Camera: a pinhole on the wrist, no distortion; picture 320 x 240 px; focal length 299.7 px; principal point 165.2 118.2 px. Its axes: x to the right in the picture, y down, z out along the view. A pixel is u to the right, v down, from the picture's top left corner.
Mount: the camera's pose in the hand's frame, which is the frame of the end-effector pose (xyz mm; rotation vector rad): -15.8 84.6 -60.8 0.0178 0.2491 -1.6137
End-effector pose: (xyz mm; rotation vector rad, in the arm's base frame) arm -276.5 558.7 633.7 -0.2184 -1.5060 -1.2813
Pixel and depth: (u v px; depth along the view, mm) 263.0 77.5 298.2
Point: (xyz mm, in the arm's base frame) -441.9 716.8 621.4
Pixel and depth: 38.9 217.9 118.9
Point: -248.2 628.3 743.6
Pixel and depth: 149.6 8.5 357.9
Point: -391.2 865.8 641.9
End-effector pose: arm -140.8 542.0 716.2 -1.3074 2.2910 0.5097
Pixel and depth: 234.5 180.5 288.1
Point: -108.4 574.5 503.0
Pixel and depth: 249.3 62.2 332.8
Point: -19.2 671.9 516.4
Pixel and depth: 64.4 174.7 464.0
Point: -261.1 725.0 315.2
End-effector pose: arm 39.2 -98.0 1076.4 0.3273 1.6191 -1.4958
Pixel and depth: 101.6 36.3 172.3
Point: 175.2 -171.4 1054.3
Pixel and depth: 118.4 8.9 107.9
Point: 142.7 -111.9 1054.3
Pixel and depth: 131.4 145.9 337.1
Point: 158.5 -349.3 1017.4
